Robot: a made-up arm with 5 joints.
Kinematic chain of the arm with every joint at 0, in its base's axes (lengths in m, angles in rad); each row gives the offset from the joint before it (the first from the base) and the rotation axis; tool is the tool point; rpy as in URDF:
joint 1: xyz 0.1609 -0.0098 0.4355 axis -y
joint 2: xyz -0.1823 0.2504 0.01 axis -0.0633 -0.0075 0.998
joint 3: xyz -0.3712 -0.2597 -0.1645 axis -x
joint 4: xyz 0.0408 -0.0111 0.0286 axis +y
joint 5: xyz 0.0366 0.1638 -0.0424 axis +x
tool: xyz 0.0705 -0.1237 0.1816 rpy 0 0 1.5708
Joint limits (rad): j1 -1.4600..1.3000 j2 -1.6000..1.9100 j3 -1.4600..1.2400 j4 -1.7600..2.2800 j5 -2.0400..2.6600
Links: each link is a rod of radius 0.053 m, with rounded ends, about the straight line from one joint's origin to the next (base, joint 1, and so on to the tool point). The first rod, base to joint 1, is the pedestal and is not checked.
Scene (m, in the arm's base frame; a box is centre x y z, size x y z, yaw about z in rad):
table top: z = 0
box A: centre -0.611 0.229 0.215 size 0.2 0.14 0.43 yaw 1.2
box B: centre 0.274 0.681 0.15 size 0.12 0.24 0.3 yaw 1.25
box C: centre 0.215 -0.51 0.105 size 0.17 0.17 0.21 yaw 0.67
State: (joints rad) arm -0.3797 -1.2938 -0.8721 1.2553 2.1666
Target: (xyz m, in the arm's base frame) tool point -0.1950 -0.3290 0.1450
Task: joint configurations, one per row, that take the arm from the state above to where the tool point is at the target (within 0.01 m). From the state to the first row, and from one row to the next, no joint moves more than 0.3 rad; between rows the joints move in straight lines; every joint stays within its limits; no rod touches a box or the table.
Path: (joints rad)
1: -0.4322 -1.0482 -0.7344 1.4000 2.1406
2: -0.4846 -0.8025 -0.5968 1.5448 2.1146
3: -0.5371 -0.5569 -0.4591 1.6895 2.0886
4: -0.5896 -0.3112 -0.3214 1.8342 2.0626
5: -0.6421 -0.0656 -0.1837 1.9789 2.0366
6: -0.3777 0.1304 -0.3696 1.9656 1.9966
7: -0.1134 0.3264 -0.5554 1.9523 1.9565
8: 0.1510 0.5224 -0.7413 1.9390 1.9164
9: 0.4153 0.7184 -0.9271 1.9256 1.8764

